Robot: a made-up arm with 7 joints.
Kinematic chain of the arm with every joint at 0, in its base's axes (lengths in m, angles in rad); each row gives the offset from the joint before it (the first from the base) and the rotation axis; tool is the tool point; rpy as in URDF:
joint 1: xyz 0.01 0.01 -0.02 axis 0 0.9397 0.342
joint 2: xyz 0.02 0 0.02 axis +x
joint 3: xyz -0.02 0 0.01 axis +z
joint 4: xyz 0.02 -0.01 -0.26 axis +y
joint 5: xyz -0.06 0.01 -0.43 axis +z
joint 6: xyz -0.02 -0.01 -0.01 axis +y
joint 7: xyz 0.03 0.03 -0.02 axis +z
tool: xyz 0 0.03 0.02 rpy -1.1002 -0.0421 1.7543
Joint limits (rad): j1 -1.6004..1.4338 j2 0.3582..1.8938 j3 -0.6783..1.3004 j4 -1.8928..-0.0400 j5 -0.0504..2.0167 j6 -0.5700..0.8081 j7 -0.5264..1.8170
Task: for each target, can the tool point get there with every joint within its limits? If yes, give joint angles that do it. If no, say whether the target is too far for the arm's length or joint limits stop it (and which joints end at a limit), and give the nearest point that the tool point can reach.
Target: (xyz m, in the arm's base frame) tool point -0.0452 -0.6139 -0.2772
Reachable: no: joint limits stop it (at a limit: joint 1, joint 2, joint 3, joint 4, joint 5, joint 6) | nearest point -0.1105 -0.1531 -0.4644 | short by 0.502 m
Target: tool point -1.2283 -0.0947 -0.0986
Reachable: no: too far | nearest point -0.6978 -0.0072 -0.0806 | short by 0.538 m
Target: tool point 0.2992 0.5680 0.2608
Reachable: yes | joints -0.9092 1.5515 0.1303 -0.7250 1.1358 0.0043 0.9979
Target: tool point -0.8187 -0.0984 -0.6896
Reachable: no: too far | nearest point -0.5445 -0.0044 -0.4468 | short by 0.378 m
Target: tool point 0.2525 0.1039 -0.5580
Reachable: yes | joints 0.2385 0.6057 -0.5147 -1.3199 1.3517 0.6559 1.5139
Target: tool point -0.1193 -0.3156 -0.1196
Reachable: no: joint limits stop it (at a limit: joint 1, joint 2, joint 3, joint 4, joint 5, joint 6) | nearest point -0.1040 -0.1501 -0.4612 | short by 0.380 m
